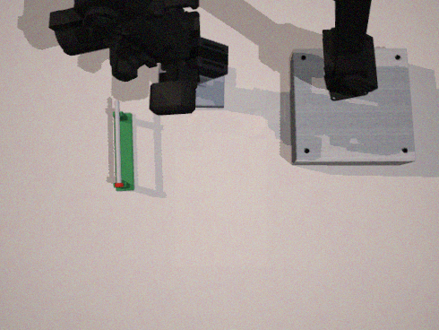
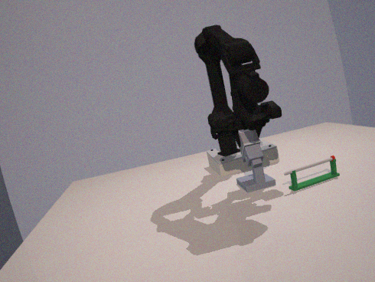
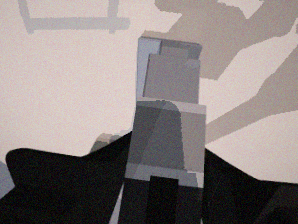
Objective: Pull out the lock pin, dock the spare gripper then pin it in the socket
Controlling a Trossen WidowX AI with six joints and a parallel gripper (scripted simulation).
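My gripper tip is 1 cm below the spare gripper and 1 cm short of it. From my gripper tip the other things lie so: grey mount: 6 cm below, 3 cm ahead; then green cradle: 16 cm ahead, 10 cm to the left, 9 cm below.
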